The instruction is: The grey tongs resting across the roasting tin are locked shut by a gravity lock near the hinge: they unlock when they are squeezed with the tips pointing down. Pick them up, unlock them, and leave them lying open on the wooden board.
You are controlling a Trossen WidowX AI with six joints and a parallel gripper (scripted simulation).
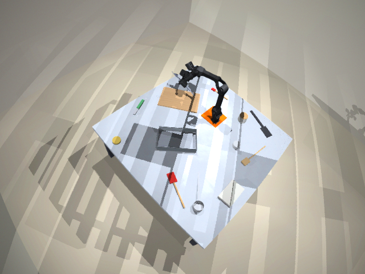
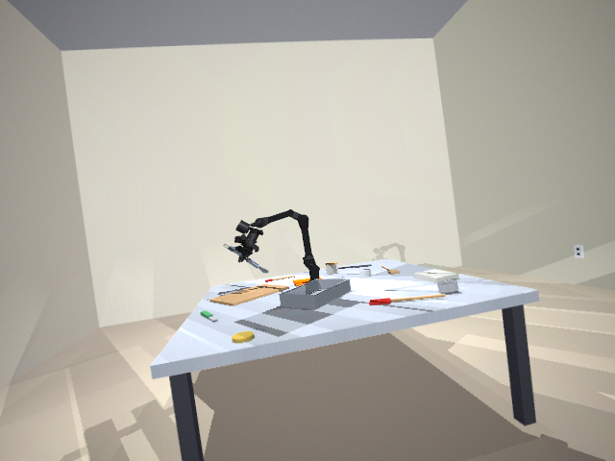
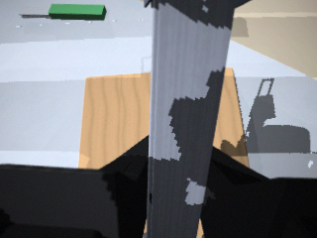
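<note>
My gripper tip is now 180 mm above the wooden board and 30 mm to the right of it. From my gripper tip the other things lie so: cork-topped cylinder: 570 mm to the left, 280 mm behind, 150 mm below; roasting tin: 340 mm to the left, 330 mm ahead, 160 mm below; black spatula: 740 mm to the left, 380 mm behind, 180 mm below.
</note>
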